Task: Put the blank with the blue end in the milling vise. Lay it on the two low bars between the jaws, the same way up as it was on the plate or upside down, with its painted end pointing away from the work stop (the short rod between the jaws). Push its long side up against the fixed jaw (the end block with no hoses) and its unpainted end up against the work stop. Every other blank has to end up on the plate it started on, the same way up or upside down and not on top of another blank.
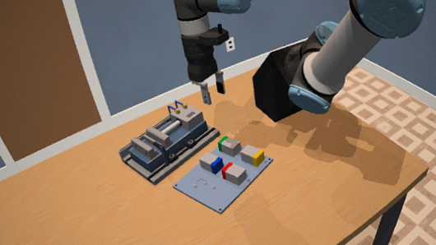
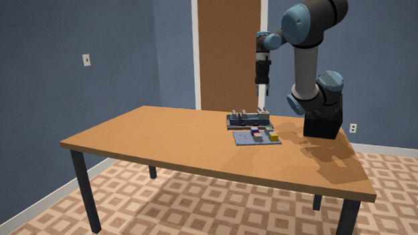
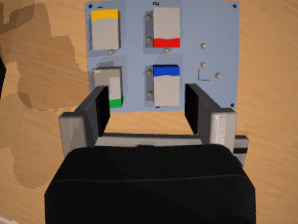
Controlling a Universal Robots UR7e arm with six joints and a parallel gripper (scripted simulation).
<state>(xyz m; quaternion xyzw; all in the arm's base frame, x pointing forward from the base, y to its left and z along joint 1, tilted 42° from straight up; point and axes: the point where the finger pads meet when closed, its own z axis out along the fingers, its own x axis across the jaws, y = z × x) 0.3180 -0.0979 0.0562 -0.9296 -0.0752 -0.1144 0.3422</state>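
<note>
My gripper is now 25 cm above the blue-ended blank, 4 cm short of it and 3 cm to the left of it. The rest, counted from my hand: yellow-ended blank (25 cm below, 7 cm behind, 4 cm to the left); then green-ended blank (25 cm below, 5 cm to the right, 5 cm behind); then red-ended blank (25 cm below, 6 cm to the left, 2 cm ahead).
</note>
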